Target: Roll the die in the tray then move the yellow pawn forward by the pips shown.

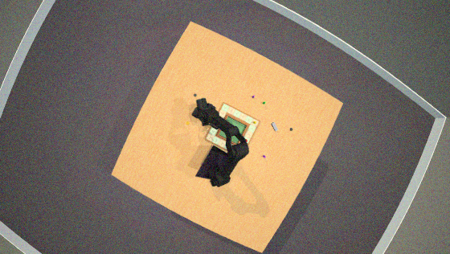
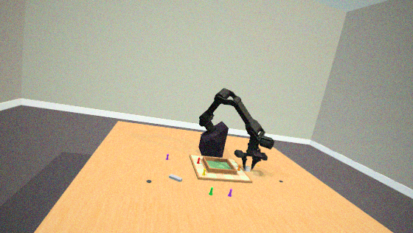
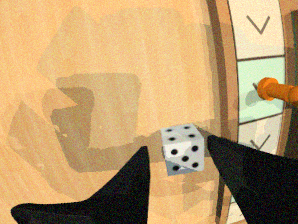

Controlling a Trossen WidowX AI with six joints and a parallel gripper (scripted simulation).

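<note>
Right now my gripper tip is 12 cm short of the yellow pawn, 29 cm to the left of it and 2 cm below it. The rest, counted from my gripper tip: orange pawn: 3 cm ahead, 7 cm to the right, 2 cm above; then white die: right at my gripper tip; then green tray: 1 cm ahead, 18 cm to the right.
</note>
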